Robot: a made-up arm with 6 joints. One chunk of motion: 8 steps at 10 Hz.
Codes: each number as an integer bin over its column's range. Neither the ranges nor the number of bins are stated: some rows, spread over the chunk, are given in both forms.
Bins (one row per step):
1: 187 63 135 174 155 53
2: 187 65 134 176 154 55
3: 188 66 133 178 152 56
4: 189 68 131 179 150 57
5: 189 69 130 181 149 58
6: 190 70 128 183 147 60
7: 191 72 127 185 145 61
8: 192 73 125 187 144 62
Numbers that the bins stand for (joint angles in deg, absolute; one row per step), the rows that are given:
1: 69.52 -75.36 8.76 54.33 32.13 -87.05
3: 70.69 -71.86 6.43 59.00 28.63 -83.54
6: 73.02 -67.18 0.58 64.85 22.78 -78.87
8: 75.36 -63.68 -2.92 69.52 19.28 -76.53
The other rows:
2: 69.52 -73.02 7.59 56.67 30.96 -84.71
4: 71.86 -69.52 4.09 60.17 26.29 -82.37
5: 71.86 -68.35 2.92 62.51 25.12 -81.20
7: 74.19 -64.85 -0.58 67.18 20.45 -77.70

